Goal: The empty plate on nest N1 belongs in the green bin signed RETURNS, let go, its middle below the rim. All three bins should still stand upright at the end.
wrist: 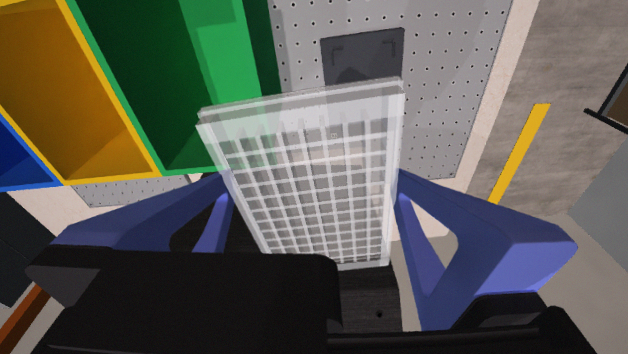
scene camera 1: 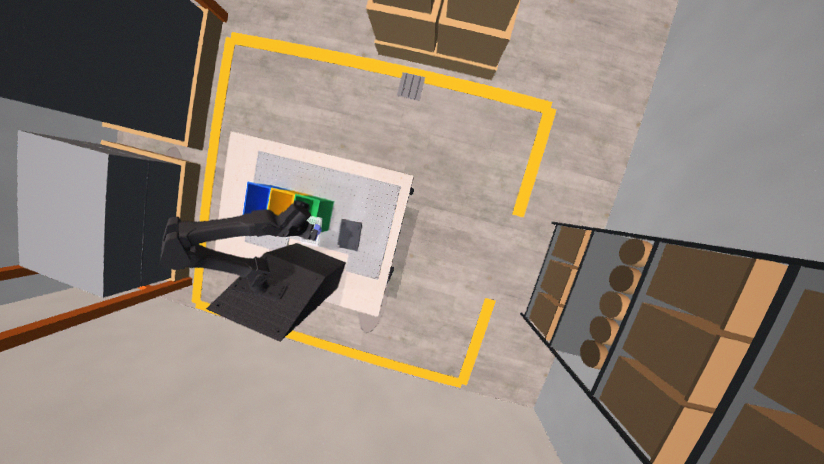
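Where they show: gripper, fingertip midpoint: (wrist: 313, 177) (scene camera 1: 312, 227); arm's base at its link origin: (scene camera 1: 260, 288).
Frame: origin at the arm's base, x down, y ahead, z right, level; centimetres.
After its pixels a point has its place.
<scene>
The clear plate (wrist: 320, 200) @[x 9.0, y 24.0, z 19.7 cm] (scene camera 1: 314, 220) @[x 9.3, y 27.7, z 21.3 cm] with a grid of wells is between the two blue fingers of my gripper (wrist: 313, 177) @[x 10.2, y 24.6, z 19.6 cm] (scene camera 1: 315, 229) @[x 10.2, y 24.6, z 19.6 cm], which is shut on its long sides. It is raised above the table, by the near end of the green bin (wrist: 225, 65) @[x 38.6, y 27.9, z 7.6 cm] (scene camera 1: 326, 213) @[x 32.1, y 29.8, z 16.2 cm]. In the wrist view its far left corner overlaps that bin's near right part. The bin stands upright, and its sign is not readable. The dark grey nest pad (wrist: 365, 55) @[x 37.7, y 22.1, z 27.7 cm] (scene camera 1: 349, 233) @[x 37.7, y 18.2, z 26.4 cm] with corner marks lies right of the bin, with no plate on it.
The yellow bin (wrist: 65, 95) @[x 27.8, y 33.9, z -8.3 cm] (scene camera 1: 281, 201) @[x 29.8, y 36.6, z -7.6 cm] and the blue bin (wrist: 20, 162) @[x 26.5, y 29.9, z -22.5 cm] (scene camera 1: 256, 197) @[x 27.7, y 39.0, z -20.5 cm] stand upright in a row left of the green one, on the perforated board (wrist: 440, 95) @[x 38.9, y 11.4, z 38.8 cm] (scene camera 1: 374, 213) @[x 38.9, y 29.2, z 40.9 cm]. The dark arm base (scene camera 1: 282, 288) @[x 2.0, y -0.7, z 8.6 cm] stands at the table's near edge.
</scene>
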